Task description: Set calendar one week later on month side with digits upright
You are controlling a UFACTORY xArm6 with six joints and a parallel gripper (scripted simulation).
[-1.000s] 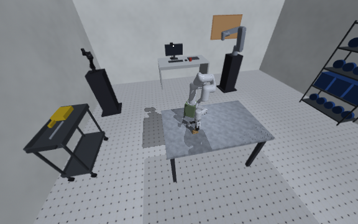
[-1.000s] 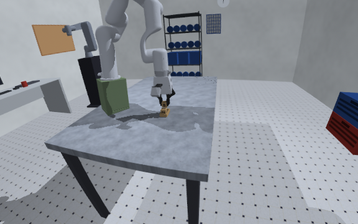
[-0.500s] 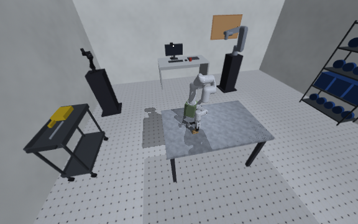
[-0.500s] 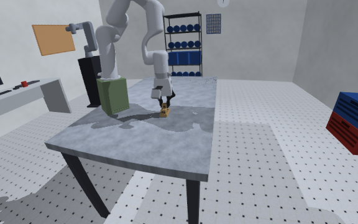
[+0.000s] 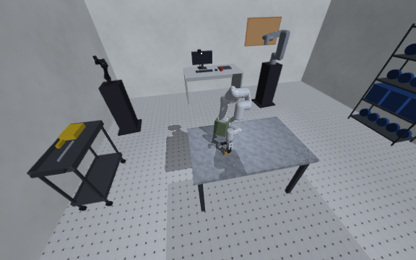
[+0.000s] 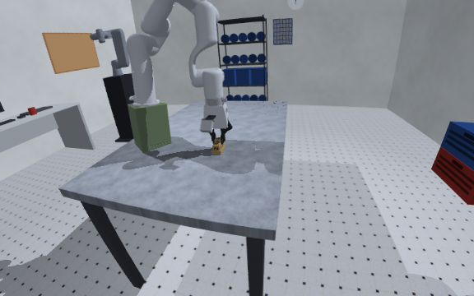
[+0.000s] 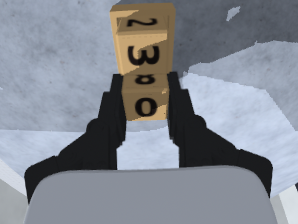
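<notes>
The tray is 40 mm below my hand and 20 mm to the right of it.
</notes>
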